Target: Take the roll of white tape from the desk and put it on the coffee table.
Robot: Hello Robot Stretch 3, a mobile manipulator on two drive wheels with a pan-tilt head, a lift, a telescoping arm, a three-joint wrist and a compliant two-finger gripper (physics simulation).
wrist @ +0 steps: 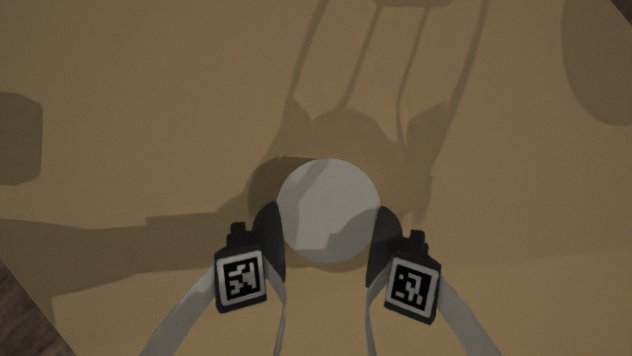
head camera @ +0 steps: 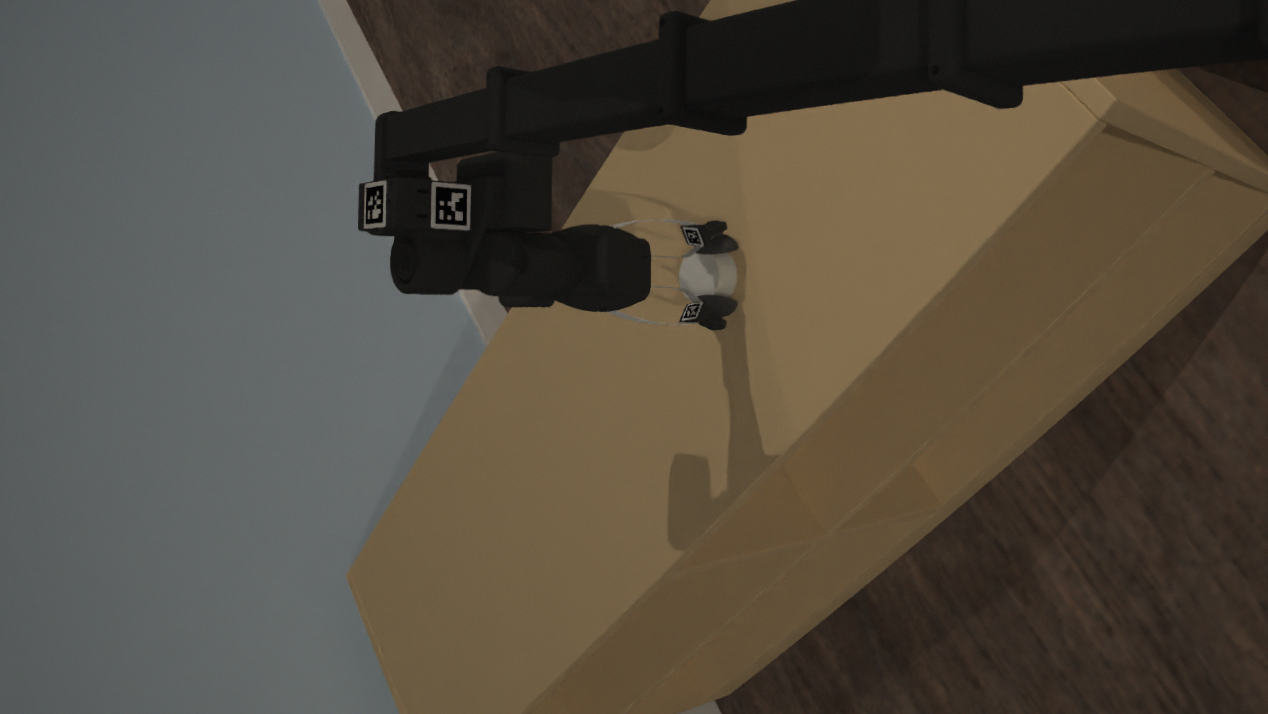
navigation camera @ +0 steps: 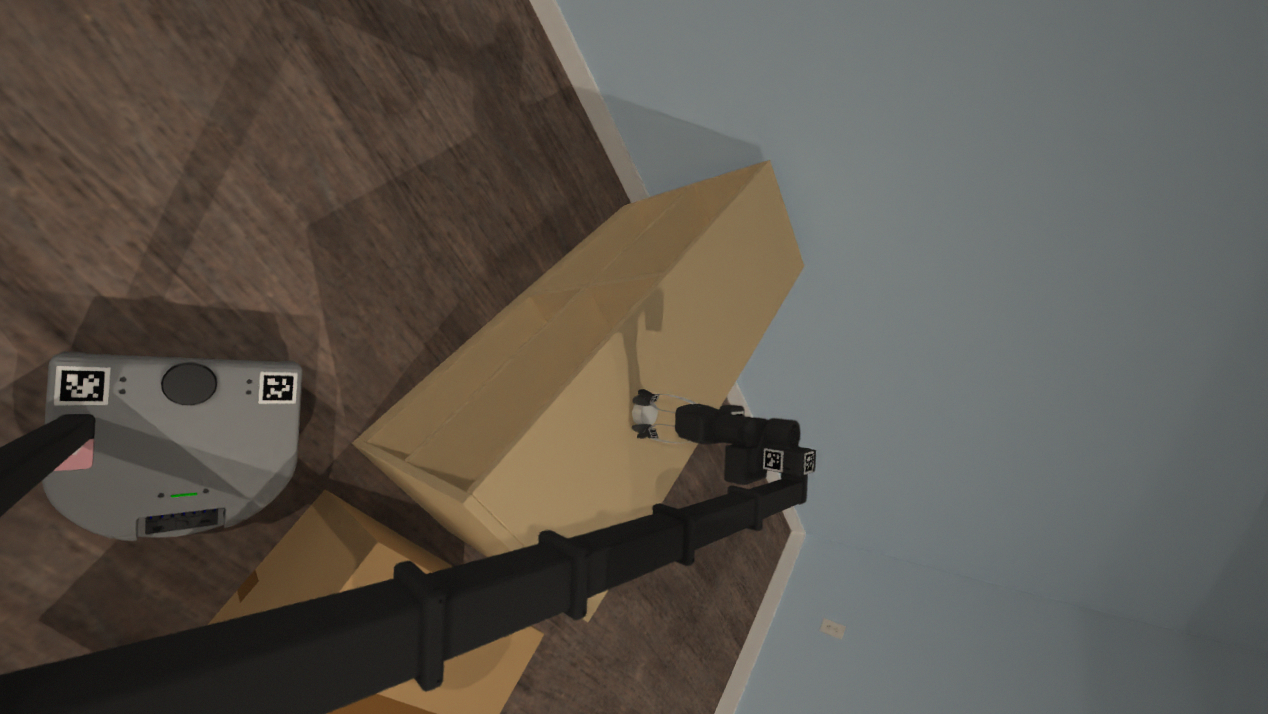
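Observation:
The roll of white tape is a pale round shape, seen from above in the wrist view. My gripper is shut on it, with one dark fingertip against each side. Both are over the top of a long light-wood table, apparently the coffee table. The roll's shadow lies right beside it, so it is low over the top or on it; I cannot tell whether it touches. The underside of the roll is hidden. I cannot identify the desk for certain.
My arm reaches across one end of the table. A blue-grey wall stands behind the table. My base is on the open-shelf side. Another orange-brown wooden piece stands near the table's near end.

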